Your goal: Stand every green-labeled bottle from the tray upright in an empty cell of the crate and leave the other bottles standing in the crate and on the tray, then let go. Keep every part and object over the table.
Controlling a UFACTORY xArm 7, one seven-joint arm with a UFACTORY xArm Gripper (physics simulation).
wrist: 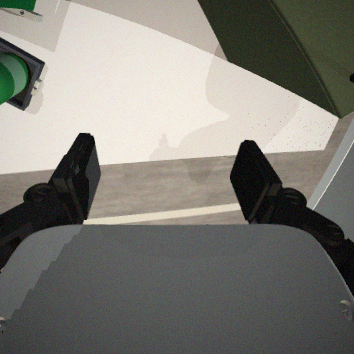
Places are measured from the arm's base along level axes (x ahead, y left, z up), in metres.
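Pixels of known places: gripper, between the fingertips: (167, 155).
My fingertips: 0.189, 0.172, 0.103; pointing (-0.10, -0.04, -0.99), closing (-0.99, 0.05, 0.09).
Behind a point stands the place of what it marks, as x, y, z.
My gripper (167, 155) {0.189, 0.172, 0.103} is open, with its two black fingers wide apart and no object between them. Part of a green rounded object (9, 77) {0.411, 0.165, -0.146} with a paler green band shows at the left edge of the wrist view. It is inside a small dark-walled box (36, 75) {0.392, 0.176, -0.202}, left of my left finger and apart from it. I cannot tell whether this is a bottle, or whether the box is part of the crate. The tray and any green label cannot be made out in this view.
Another green object (16, 7) {0.382, 0.067, -0.168} is cut off at the top left corner. A large dark olive-green body (310, 45) {0.055, 0.107, 0.034} fills the upper right. A grey panel (337, 185) stands at the right edge. A white surface (135, 90) {0.214, 0.222, -0.227} with shadows lies beyond the fingers, with a brownish-grey surface (165, 187) nearer.
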